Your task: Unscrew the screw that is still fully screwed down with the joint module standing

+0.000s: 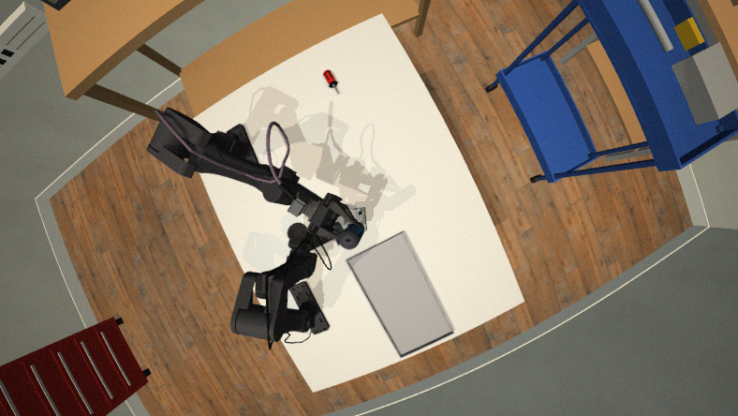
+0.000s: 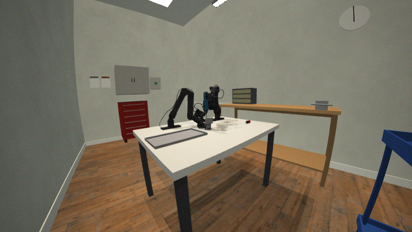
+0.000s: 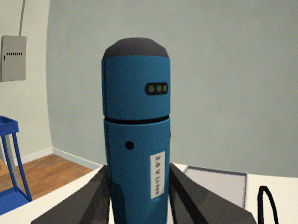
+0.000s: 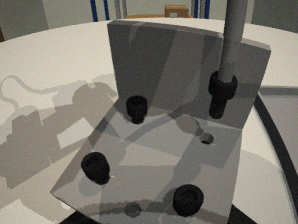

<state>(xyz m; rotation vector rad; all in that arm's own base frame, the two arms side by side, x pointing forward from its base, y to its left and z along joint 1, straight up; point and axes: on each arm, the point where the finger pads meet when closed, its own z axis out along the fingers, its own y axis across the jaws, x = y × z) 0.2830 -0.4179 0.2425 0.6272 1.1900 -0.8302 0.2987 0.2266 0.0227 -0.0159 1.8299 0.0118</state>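
Right now my right hand is 50 mm below the grey bracket. Round my right hand: flat grey tray (320 mm to the right, 40 mm ahead, 20 mm below); then red-handled screwdriver (470 mm to the left, 110 mm ahead, 10 mm below).
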